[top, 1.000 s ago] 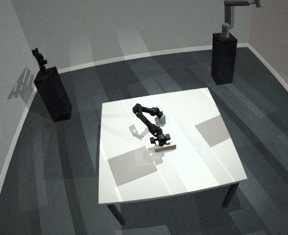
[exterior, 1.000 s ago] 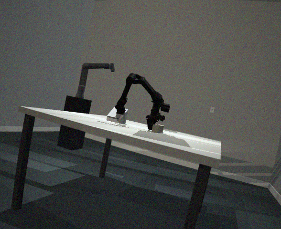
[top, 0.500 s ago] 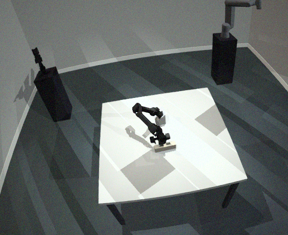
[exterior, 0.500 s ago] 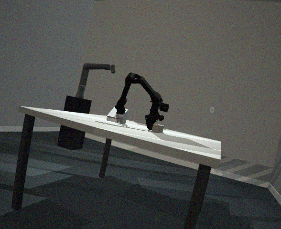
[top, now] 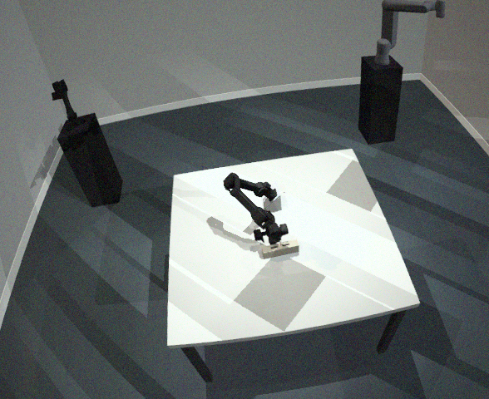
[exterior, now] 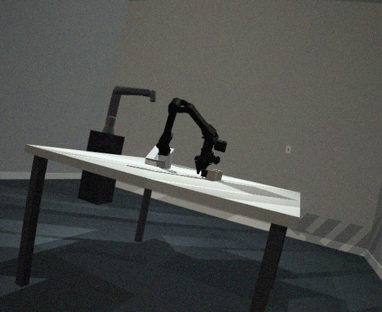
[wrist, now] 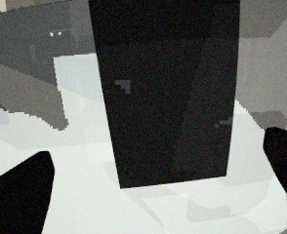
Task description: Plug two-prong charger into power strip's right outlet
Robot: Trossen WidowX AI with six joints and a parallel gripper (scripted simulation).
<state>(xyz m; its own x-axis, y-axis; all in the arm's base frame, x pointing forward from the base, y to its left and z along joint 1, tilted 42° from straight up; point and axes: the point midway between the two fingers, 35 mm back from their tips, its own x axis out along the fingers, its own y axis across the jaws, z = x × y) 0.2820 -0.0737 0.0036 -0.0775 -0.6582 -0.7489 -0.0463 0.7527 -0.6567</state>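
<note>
The two-prong charger is 50 mm ahead of my gripper tip and 10 mm above it.
</note>
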